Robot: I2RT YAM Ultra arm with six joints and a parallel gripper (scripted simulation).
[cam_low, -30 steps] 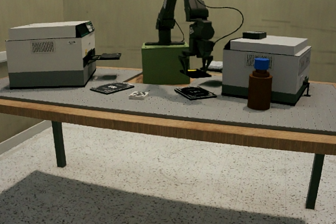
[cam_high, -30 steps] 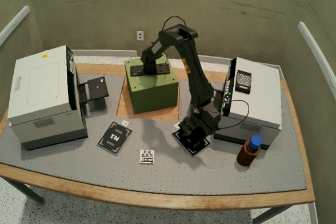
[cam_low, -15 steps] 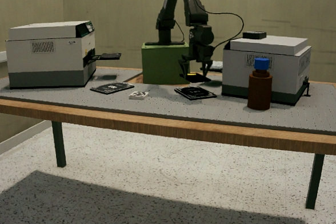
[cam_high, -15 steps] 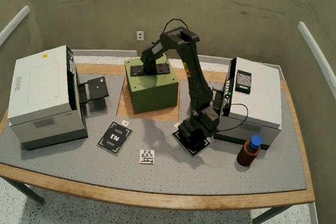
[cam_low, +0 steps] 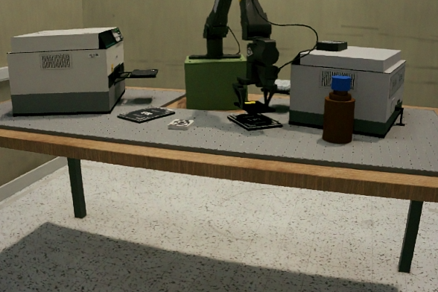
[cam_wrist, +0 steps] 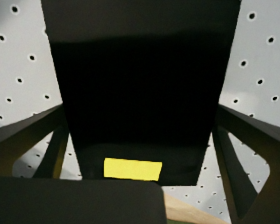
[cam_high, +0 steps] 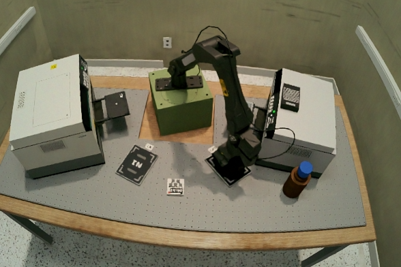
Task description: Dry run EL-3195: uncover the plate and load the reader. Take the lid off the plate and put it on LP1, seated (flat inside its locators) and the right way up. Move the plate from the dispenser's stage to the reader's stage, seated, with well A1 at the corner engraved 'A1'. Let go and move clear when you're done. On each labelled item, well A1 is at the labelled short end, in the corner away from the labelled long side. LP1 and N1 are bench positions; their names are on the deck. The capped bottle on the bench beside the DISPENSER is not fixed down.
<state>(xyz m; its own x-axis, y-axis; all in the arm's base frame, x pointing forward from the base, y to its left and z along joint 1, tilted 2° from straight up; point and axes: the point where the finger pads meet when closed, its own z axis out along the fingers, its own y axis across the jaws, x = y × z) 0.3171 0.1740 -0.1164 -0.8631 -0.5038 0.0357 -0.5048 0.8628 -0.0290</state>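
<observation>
My hand is 210 mm past the clear well plate, 80 mm to the right of it and 30 mm below it. From my hand the other things lie so: lid (right at my hand).
</observation>
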